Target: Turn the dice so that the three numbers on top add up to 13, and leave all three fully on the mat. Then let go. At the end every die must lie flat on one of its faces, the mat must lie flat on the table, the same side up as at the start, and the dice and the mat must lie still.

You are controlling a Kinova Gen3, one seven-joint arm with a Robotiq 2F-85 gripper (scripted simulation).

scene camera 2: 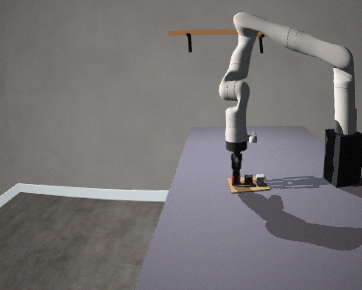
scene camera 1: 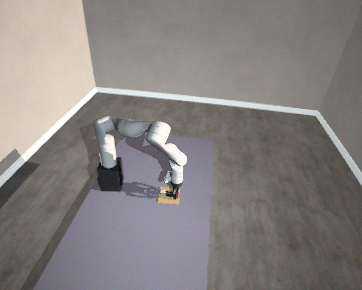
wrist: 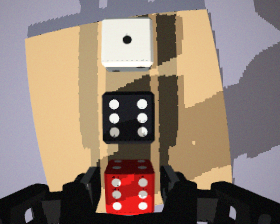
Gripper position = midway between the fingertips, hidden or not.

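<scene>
I can see a red die [wrist: 129,183], and a black die [wrist: 127,117] too. There is also a tan mat [wrist: 66,78]. My own gripper [wrist: 130,179] is here in the wrist view with them.
</scene>
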